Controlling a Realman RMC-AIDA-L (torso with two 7-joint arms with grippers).
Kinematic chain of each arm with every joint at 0, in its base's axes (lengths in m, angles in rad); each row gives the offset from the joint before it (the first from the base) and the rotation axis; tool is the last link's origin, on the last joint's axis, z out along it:
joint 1: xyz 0 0 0.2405 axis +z
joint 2: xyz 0 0 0 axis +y
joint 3: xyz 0 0 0.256 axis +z
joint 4: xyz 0 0 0 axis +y
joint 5: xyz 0 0 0.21 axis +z
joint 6: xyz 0 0 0 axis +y
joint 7: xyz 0 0 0.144 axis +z
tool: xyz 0 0 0
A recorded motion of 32 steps. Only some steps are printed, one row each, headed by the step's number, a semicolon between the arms.
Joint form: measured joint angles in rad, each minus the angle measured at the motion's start. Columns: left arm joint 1, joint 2, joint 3, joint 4, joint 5, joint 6, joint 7; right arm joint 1, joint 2, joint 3, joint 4, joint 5, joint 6, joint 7.
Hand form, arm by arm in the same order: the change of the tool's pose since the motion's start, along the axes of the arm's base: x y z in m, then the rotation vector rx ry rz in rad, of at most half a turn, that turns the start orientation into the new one. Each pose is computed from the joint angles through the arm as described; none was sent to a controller.
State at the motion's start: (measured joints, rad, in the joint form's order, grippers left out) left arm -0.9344 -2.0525 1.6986 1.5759 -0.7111 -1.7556 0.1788; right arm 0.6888 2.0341 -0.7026 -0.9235 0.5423 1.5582 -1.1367
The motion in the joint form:
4: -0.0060 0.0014 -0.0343 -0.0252 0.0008 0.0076 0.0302; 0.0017 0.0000 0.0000 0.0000 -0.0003 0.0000 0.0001
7: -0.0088 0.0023 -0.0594 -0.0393 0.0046 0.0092 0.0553; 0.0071 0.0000 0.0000 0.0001 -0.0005 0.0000 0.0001
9: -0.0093 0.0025 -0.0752 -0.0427 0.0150 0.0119 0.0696; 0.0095 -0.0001 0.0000 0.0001 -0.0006 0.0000 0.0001
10: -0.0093 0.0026 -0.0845 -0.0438 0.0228 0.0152 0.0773; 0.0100 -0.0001 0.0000 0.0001 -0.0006 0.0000 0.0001
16: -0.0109 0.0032 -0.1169 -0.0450 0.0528 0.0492 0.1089; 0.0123 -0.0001 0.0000 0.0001 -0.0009 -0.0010 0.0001
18: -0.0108 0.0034 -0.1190 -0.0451 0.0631 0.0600 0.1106; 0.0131 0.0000 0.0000 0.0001 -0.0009 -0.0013 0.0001
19: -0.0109 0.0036 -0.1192 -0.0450 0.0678 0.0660 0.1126; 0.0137 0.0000 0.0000 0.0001 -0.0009 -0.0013 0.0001
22: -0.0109 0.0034 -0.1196 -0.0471 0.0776 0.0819 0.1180; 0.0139 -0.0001 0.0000 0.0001 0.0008 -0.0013 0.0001
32: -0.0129 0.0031 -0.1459 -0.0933 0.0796 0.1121 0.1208; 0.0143 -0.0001 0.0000 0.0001 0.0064 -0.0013 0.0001
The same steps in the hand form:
4: -0.0007 0.0074 0.0035 0.0060 -0.0137 0.0023; -0.0006 0.0004 0.0000 -0.0001 -0.0003 0.0015
7: -0.0017 0.0124 0.0067 0.0103 -0.0205 0.0001; -0.0026 0.0018 0.0000 -0.0002 -0.0004 0.0068
9: -0.0022 0.0160 0.0094 0.0218 -0.0239 -0.0047; -0.0034 0.0025 0.0000 -0.0002 -0.0006 0.0092
10: -0.0023 0.0184 0.0111 0.0312 -0.0266 -0.0082; -0.0036 0.0026 0.0000 -0.0002 -0.0006 0.0097
16: 0.0001 0.0289 0.0173 0.0777 -0.0498 -0.0375; -0.0044 0.0033 0.0001 0.0007 -0.0012 0.0120
18: 0.0005 0.0313 0.0181 0.0922 -0.0523 -0.0430; -0.0047 0.0036 0.0000 0.0009 -0.0012 0.0128
19: 0.0008 0.0324 0.0183 0.0986 -0.0533 -0.0477; -0.0049 0.0037 0.0000 0.0009 -0.0012 0.0134
22: 0.0014 0.0350 0.0185 0.1123 -0.0571 -0.0579; -0.0052 0.0039 0.0001 0.0015 0.0003 0.0141
32: -0.0037 0.0441 0.0185 0.1320 -0.0757 -0.0221; -0.0061 0.0042 0.0000 0.0031 0.0054 0.0160

